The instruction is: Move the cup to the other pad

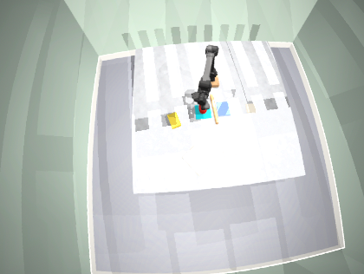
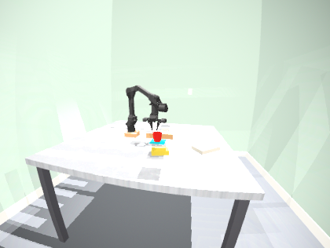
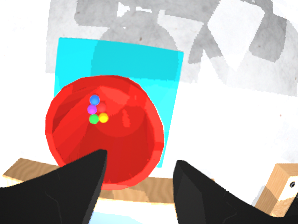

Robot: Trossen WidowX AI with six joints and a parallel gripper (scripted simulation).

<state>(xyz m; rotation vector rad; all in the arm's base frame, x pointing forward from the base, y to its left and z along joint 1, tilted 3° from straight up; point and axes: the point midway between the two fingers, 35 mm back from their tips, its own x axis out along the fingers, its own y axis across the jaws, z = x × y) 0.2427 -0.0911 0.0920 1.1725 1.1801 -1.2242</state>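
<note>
Right now my gripper tip is 5 cm above the red cup and 3 cm short of it. From my gripper tip the other things lie so: thin wooden stick 8 cm to the left, 8 cm below, 3 cm ahead; then cyan pad 10 cm below, 3 cm ahead; then pale blue pad 17 cm to the left, 10 cm below, 2 cm ahead.
</note>
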